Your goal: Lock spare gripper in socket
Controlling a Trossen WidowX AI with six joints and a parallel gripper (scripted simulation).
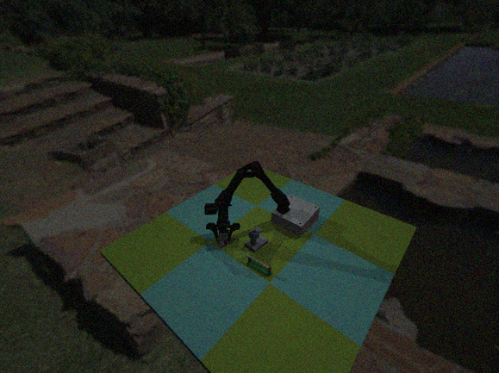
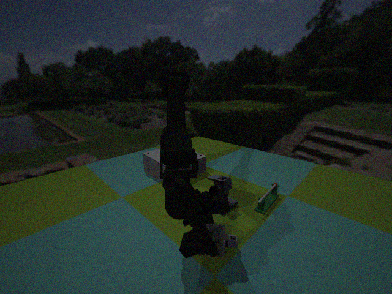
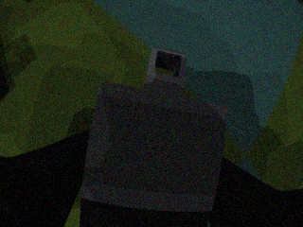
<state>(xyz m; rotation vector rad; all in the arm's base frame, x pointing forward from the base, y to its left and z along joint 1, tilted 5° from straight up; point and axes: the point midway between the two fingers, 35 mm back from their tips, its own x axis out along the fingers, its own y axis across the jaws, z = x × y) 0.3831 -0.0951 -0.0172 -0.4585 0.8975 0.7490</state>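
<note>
Now: gripper tip 130 mm past the socket, 130 mm to the right of it and 40 mm below it. Round my gripper tip: spare gripper: 20 mm above; then green pin rest: 40 mm behind, 270 mm to the left, 20 mm above.
</note>
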